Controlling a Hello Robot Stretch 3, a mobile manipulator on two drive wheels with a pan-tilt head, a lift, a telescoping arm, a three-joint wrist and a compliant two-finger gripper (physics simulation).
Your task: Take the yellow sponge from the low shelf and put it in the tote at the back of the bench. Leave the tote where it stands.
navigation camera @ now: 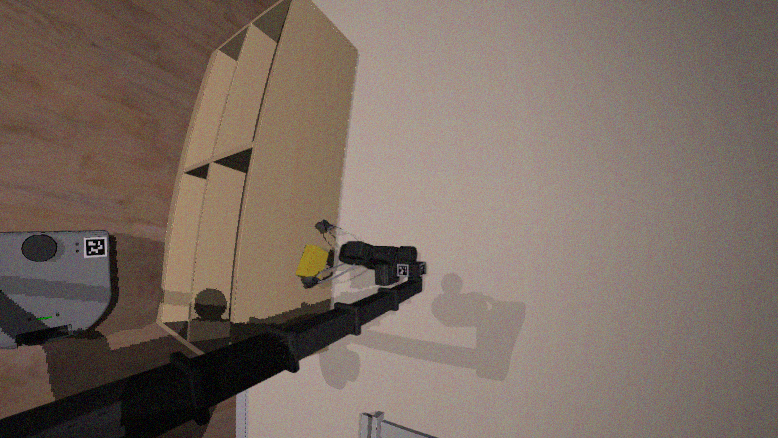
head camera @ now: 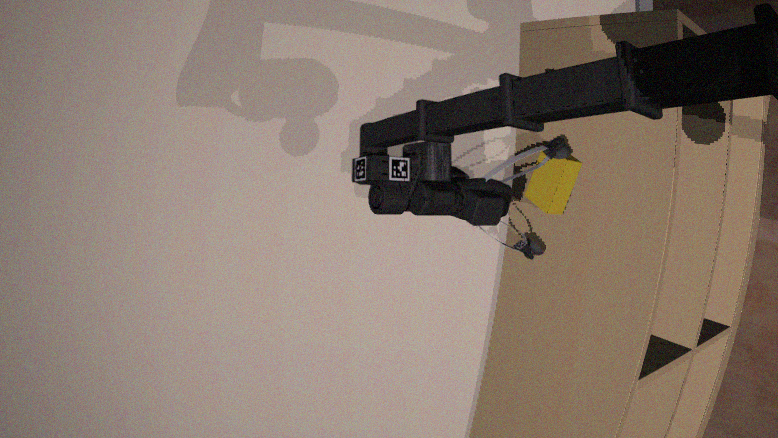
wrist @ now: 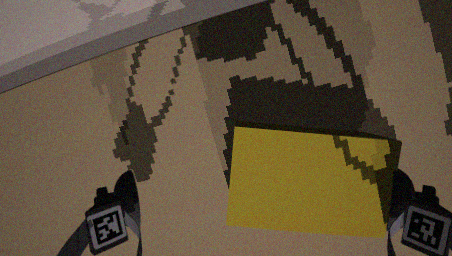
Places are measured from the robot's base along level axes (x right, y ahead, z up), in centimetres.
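Pixels of known places: gripper, fingertip midpoint: [navigation camera: 311, 252] [head camera: 554, 200]; robot's base, origin of the base link: [navigation camera: 40, 246].
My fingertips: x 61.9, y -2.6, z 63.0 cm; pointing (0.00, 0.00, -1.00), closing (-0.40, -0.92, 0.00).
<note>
For each thing: its top centre in the pictures, then the offset to it from my fingertips. "pt": a spot on its surface instead. Level surfaces: height alone.
- yellow sponge, middle of its top: [head camera: 545, 178] [navigation camera: 317, 264] dx -0.2, dy -3.6, dz +2.6 cm
- low wooden shelf, its level: dz -2.0 cm
- wooden floor, its level: dz -63.0 cm
- grey frame-like piece, surface spot: [navigation camera: 371, 425] pt dx +5.2, dy -57.8, dz +16.6 cm
The yellow sponge [head camera: 554, 182] [navigation camera: 312, 261] [wrist: 305, 180] lies on the top of the low wooden shelf [head camera: 571, 326] [navigation camera: 304, 108] [wrist: 50, 150], near its wall side. My gripper [head camera: 546, 195] [navigation camera: 316, 253] [wrist: 255, 191] is open, with its fingers wide apart. In the wrist view the sponge shows between the fingers, close against the right fingertip and with a gap to the left one. Whether the right fingertip touches it I cannot tell. No tote can be made out in these views.
The pale wall [head camera: 217, 326] [navigation camera: 544, 163] stands along the back of the shelf. My dark telescoping arm [head camera: 566, 100] [navigation camera: 321, 326] reaches across one end of the shelf. My base [navigation camera: 59, 277] is on the wooden floor [navigation camera: 97, 108]. A grey frame-like piece [navigation camera: 371, 425] shows at the navigation view's bottom edge.
</note>
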